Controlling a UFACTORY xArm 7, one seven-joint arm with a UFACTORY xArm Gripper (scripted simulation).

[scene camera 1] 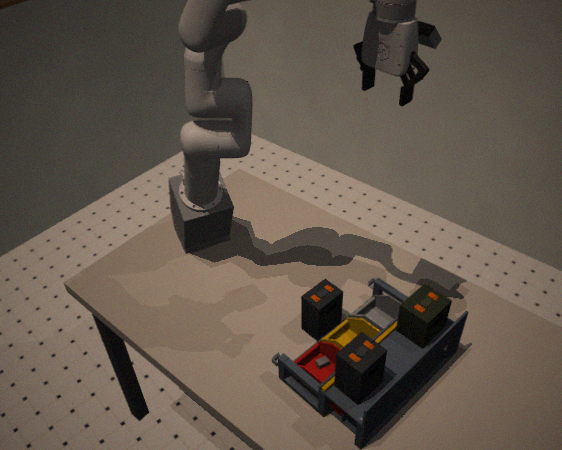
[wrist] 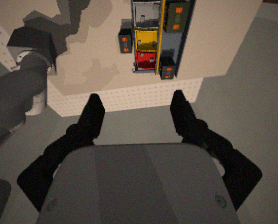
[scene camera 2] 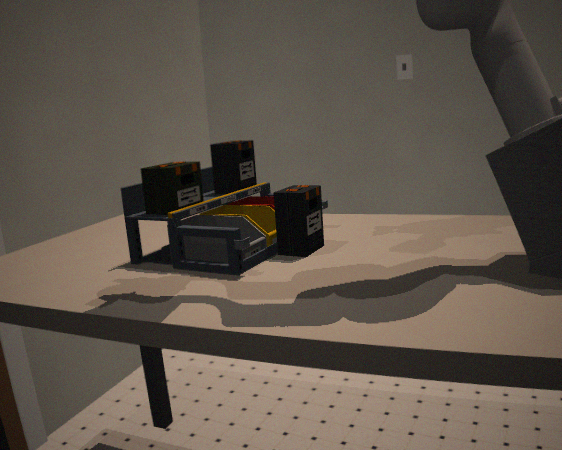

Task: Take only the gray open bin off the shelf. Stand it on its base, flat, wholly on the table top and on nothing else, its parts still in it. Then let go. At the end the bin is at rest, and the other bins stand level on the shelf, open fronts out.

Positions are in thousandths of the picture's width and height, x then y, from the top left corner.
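Observation:
The gripper (scene camera 1: 688, 212) is visible together with a gray open bin (scene camera 1: 684, 688). A yellow bin (scene camera 2: 467, 483) can be seen too, while the wrist view again shows the gripper (wrist: 491, 449).

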